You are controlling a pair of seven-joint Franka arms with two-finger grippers.
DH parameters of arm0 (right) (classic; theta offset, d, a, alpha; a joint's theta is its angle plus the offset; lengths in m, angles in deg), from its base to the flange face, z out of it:
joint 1: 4.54 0.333 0 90
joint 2: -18.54 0 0 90
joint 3: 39.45 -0.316 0.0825 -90
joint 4: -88.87 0 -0.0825 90
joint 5: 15.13 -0.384 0 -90
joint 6: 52.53 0 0.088 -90
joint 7: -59.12 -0.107 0 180
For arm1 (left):
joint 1: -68.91 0.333 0 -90
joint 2: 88.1 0 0 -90
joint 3: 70.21 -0.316 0.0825 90
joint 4: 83.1 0 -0.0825 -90
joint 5: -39.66 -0.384 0 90
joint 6: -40.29 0 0.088 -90
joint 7: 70.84 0.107 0 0
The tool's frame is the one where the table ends.
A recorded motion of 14 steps. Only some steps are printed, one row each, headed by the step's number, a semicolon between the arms.
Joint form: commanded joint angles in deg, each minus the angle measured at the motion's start. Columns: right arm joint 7, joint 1, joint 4, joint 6, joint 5, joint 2, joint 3; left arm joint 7, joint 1, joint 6, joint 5, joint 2, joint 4, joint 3.
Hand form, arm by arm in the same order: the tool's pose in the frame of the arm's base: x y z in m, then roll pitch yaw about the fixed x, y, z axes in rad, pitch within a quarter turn. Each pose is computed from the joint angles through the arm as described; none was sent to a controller.
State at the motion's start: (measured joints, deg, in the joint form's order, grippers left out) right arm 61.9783 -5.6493 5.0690 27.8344 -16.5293 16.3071 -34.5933; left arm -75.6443 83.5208 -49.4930 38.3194 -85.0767 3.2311 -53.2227
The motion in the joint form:
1: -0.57 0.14 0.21 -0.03 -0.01 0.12 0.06; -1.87 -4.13 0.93 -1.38 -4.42 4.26 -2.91
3: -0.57 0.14 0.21 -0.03 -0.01 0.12 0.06; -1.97 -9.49 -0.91 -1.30 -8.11 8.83 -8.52
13: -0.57 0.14 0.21 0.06 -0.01 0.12 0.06; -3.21 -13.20 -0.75 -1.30 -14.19 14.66 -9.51
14: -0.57 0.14 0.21 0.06 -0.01 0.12 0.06; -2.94 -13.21 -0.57 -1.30 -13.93 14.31 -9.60
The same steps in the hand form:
1: 0.5459 -0.0523 0.6421 -3.1164 0.0926 -0.0587; 0.5443 -0.0308 0.6310 -3.0878 0.0004 0.0546
3: 0.5459 -0.0523 0.6421 -3.1164 0.0926 -0.0587; 0.5269 -0.0295 0.6307 -3.0840 -0.0167 0.0595
13: 0.5461 -0.0523 0.6422 -3.1165 0.0910 -0.0588; 0.4904 -0.0537 0.6361 -3.0725 -0.0206 0.0354
14: 0.5461 -0.0523 0.6422 -3.1165 0.0910 -0.0588; 0.4916 -0.0529 0.6365 -3.0731 -0.0186 0.0322

